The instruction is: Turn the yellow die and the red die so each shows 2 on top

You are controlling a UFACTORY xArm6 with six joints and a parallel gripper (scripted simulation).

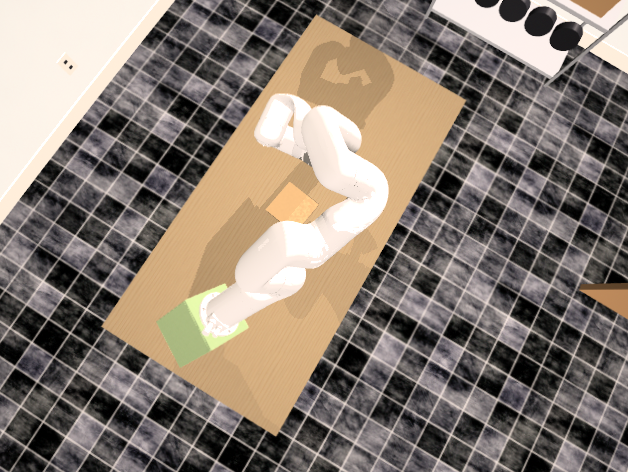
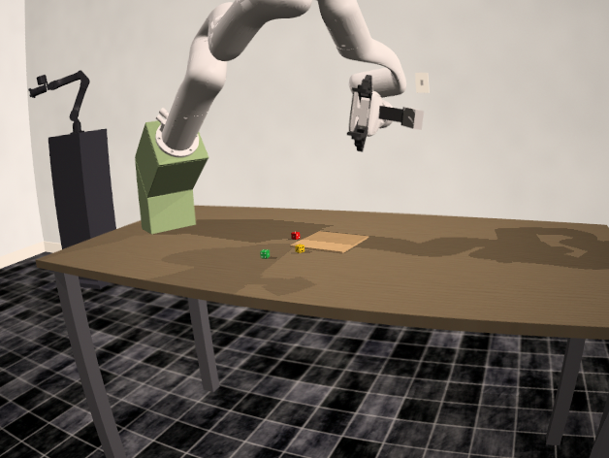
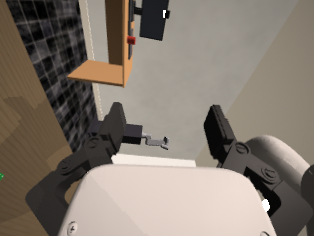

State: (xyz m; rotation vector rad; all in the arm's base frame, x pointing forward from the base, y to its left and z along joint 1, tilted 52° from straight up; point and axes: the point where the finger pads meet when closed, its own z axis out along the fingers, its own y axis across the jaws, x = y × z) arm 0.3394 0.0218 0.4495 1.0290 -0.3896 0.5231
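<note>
Right now the green die is 300 mm below my hand, 220 mm behind it and 20 mm to the left of it. Also, from my hand: red die 300 mm below, 200 mm behind, 180 mm to the left; then tan mat 310 mm below, 150 mm to the left, 100 mm behind; then yellow die 300 mm below, 160 mm behind, 70 mm to the left.
</note>
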